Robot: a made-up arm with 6 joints. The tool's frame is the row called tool. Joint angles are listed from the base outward. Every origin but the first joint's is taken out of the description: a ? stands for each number. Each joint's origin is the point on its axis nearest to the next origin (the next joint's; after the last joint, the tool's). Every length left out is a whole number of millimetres.
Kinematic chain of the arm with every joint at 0, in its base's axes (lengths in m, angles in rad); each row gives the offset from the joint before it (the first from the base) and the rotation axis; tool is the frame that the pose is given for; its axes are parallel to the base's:
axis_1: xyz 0 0 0.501 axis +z
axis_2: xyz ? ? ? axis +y
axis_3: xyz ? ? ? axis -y
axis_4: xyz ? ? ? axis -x
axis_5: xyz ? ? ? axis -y
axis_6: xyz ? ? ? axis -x
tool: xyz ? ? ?
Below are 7 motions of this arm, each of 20 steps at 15 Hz.
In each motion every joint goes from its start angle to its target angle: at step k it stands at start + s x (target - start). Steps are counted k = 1, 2, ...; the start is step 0. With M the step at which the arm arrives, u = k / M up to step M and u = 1 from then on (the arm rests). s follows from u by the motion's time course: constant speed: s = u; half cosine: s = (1 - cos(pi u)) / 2; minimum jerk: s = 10 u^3 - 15 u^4 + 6 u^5.
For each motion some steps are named. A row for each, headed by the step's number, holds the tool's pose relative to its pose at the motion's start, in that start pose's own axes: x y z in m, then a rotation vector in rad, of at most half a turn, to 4 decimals.
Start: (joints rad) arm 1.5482 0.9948 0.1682 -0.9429 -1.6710 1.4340
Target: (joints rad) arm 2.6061 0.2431 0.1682 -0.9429 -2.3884 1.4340
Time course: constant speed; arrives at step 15
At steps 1, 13, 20:
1: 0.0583 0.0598 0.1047 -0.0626 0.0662 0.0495
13: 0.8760 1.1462 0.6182 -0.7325 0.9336 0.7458
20: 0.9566 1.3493 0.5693 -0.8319 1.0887 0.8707

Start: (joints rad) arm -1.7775 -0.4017 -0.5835 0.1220 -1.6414 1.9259
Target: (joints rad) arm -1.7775 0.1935 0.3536 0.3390 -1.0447 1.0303
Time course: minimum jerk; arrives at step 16
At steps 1, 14, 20:
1: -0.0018 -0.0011 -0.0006 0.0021 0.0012 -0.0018
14: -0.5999 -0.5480 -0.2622 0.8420 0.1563 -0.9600
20: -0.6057 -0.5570 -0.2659 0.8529 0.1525 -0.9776

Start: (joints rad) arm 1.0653 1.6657 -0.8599 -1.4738 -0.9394 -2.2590
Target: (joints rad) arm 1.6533 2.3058 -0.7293 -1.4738 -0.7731 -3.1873
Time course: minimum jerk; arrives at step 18
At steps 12, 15, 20:
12: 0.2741 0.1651 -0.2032 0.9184 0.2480 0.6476
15: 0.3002 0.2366 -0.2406 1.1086 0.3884 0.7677
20: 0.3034 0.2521 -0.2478 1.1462 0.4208 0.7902

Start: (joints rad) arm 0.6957 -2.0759 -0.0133 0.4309 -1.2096 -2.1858
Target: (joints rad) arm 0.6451 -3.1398 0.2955 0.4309 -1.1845 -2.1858
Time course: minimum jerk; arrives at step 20
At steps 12, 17, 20:
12: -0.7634 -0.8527 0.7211 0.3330 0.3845 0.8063
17: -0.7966 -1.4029 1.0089 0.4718 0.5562 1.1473
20: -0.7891 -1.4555 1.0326 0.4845 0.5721 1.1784

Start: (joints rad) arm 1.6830 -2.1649 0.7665 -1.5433 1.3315 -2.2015
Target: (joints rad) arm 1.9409 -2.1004 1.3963 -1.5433 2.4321 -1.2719
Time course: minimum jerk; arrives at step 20
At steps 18, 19, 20:
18: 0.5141 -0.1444 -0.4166 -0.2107 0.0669 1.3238
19: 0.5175 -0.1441 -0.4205 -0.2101 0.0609 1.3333
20: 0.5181 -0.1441 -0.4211 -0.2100 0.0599 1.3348

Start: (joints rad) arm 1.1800 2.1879 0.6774 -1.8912 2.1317 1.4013
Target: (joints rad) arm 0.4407 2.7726 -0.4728 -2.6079 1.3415 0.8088
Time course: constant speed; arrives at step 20
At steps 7, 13, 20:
7: 0.2140 -0.0706 -0.5594 -0.5224 0.2226 -0.0025
13: 0.3017 -0.3701 -0.8539 -0.9158 0.4538 -0.1242
20: 0.3591 -0.7877 -0.9077 -1.2973 0.5891 -0.3967

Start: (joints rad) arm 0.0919 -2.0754 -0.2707 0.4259 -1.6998 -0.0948
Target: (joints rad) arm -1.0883 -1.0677 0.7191 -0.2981 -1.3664 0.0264
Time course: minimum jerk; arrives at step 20
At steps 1, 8, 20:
1: -0.0014 0.0016 0.0012 -0.0004 -0.0005 -0.0005
8: -0.2578 0.5570 0.3307 -0.1109 -0.1367 -0.1311
20: 0.2489 1.7180 0.9847 -0.3868 -0.3429 -0.4126

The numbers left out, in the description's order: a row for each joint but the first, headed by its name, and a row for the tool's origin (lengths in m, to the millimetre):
axis_2: 0 0 0
axis_3: 0 0 1.309
axis_4: 0.884 0 0
axis_5: 0 -0.264 0
axis_6: 0 0 0
tool: 0 0 0

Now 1 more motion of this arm.
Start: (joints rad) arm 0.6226 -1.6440 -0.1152 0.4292 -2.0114 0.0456
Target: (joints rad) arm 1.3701 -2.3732 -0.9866 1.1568 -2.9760 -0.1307
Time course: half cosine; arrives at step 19
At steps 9, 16, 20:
9: 0.5144 -0.2272 -0.2133 0.0286 0.4814 -0.0263
16: 1.0901 -0.1611 -0.3250 0.0482 0.9379 -0.1385
20: 1.1537 -0.1297 -0.3343 0.0511 0.9905 -0.1579

